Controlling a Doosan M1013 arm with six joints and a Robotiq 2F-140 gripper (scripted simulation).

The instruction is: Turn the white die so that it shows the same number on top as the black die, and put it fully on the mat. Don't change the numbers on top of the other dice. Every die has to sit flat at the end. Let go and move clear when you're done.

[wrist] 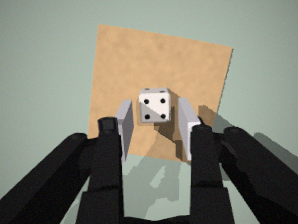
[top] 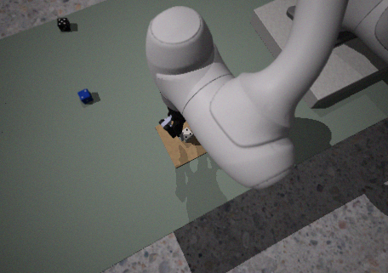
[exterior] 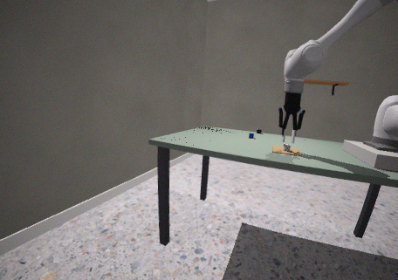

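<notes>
Now: hand 60 mm above the white die. Round my hand: brown mat: 80 mm below; blue die: 230 mm ahead, 240 mm to the right, 60 mm below; black die: 210 mm ahead, 510 mm to the right, 60 mm below.
</notes>
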